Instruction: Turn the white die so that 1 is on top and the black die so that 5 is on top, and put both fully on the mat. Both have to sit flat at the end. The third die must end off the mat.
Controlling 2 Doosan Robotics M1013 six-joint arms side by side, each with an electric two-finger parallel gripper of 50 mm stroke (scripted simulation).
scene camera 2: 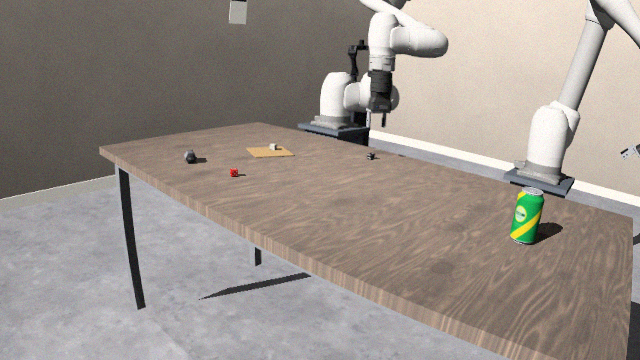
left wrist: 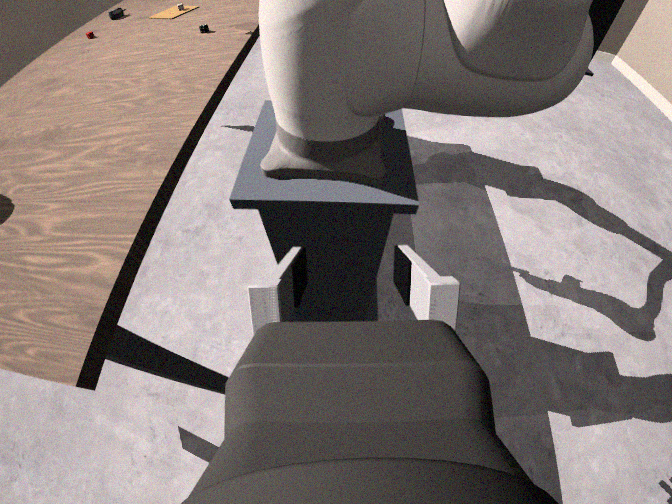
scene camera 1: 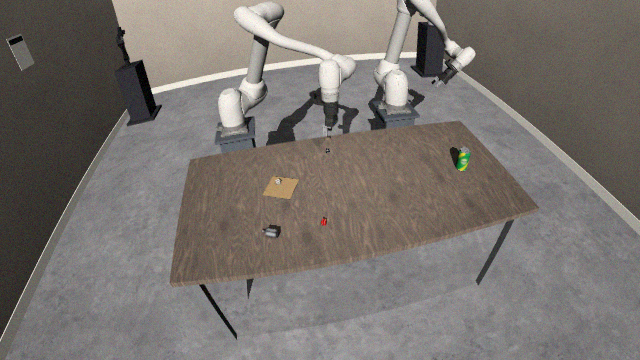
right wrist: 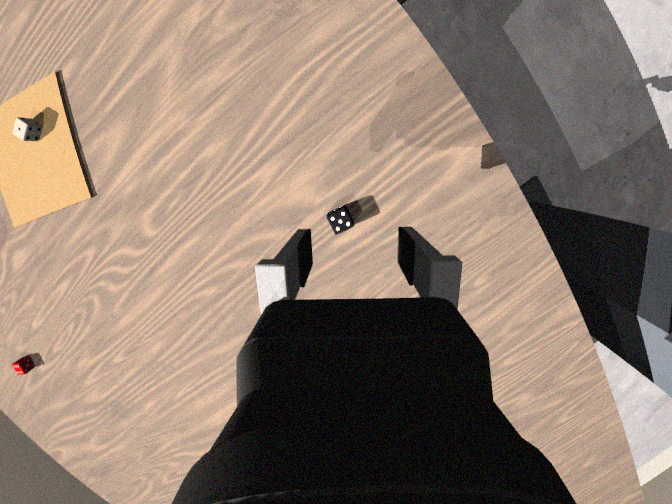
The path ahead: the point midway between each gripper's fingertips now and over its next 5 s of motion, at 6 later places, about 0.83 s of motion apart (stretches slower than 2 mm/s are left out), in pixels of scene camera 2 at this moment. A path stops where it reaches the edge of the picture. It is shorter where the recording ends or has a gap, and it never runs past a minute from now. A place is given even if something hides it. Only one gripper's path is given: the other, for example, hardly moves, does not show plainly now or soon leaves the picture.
The right gripper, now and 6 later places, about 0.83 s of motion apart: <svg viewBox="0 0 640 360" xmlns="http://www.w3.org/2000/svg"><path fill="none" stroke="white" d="M375 127L377 130L375 134L372 137L371 144L371 151L371 154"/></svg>
